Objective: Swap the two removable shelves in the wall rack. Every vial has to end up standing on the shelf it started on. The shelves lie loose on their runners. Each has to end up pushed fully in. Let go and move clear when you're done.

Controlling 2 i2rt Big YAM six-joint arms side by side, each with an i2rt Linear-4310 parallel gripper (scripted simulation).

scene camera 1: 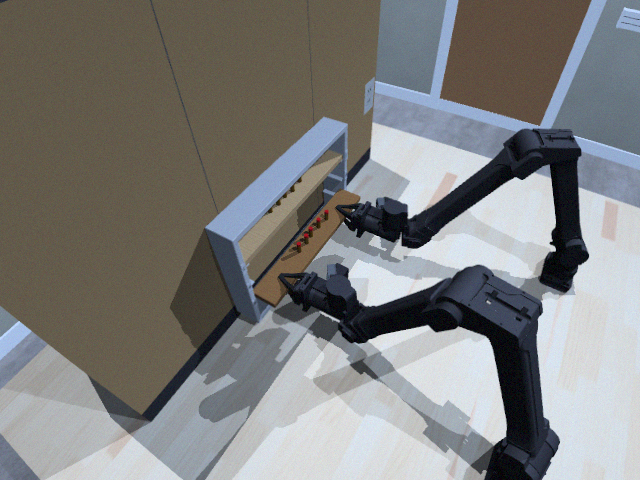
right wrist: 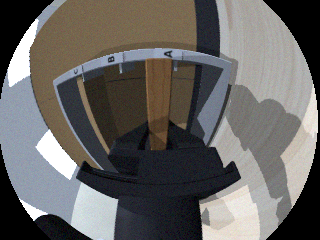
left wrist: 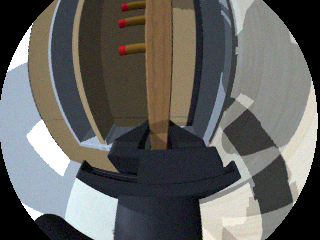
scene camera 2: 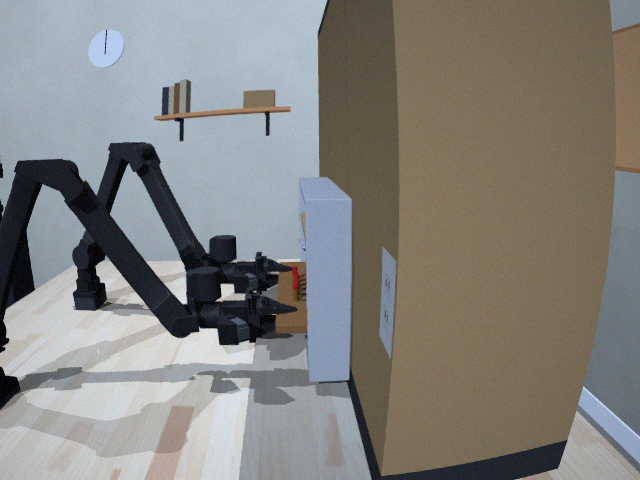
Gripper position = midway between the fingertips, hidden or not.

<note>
In view: my left gripper (scene camera 1: 280, 277), my right gripper (scene camera 2: 297, 314), a brown wooden shelf (scene camera 1: 271, 290), a pale wooden shelf (scene camera 1: 257, 237), a wall rack (scene camera 2: 328, 211) and a wall block (right wrist: 72, 40).
The brown wooden shelf shows as well in the right wrist view (right wrist: 158, 71) and in scene camera 2 (scene camera 2: 292, 322). My left gripper is seen too in the left wrist view (left wrist: 158, 121) and in scene camera 2 (scene camera 2: 294, 273). My right gripper shows as well in scene camera 1 (scene camera 1: 336, 208) and in the right wrist view (right wrist: 158, 121).
</note>
